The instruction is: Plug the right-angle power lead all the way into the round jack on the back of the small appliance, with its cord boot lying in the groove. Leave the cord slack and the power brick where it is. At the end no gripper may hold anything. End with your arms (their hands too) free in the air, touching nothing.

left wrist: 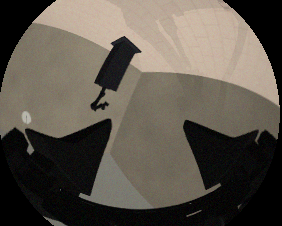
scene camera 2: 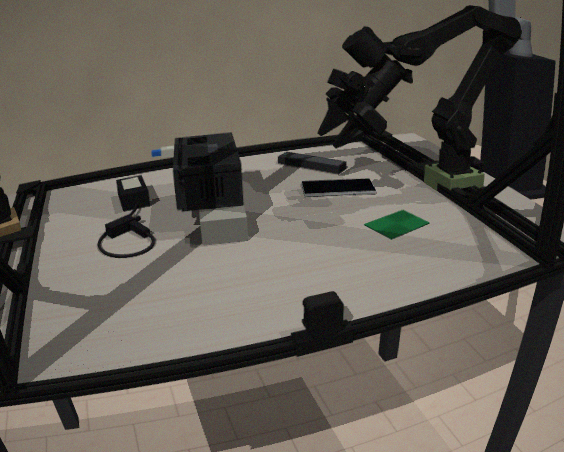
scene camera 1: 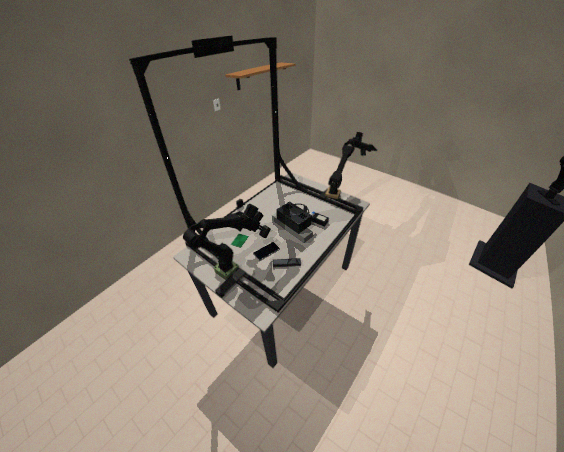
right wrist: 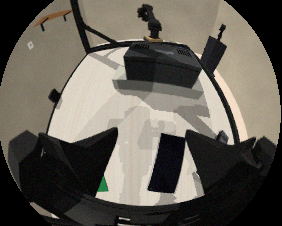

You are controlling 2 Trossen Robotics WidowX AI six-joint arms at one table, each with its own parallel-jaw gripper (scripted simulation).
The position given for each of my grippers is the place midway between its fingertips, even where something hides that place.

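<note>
There's a black phone (scene camera 2: 319,188), and you get the phone (right wrist: 167,166) again here. I can also see a power brick (scene camera 2: 133,190), though the brick is out of frame in the left wrist view. A green card (scene camera 2: 399,223) is there too, and the card is out of frame in the left wrist view. As for my grippers, there's my left gripper (left wrist: 149,123), and my right gripper (scene camera 2: 326,140), with my right gripper (right wrist: 153,132) visible here as well.
</note>
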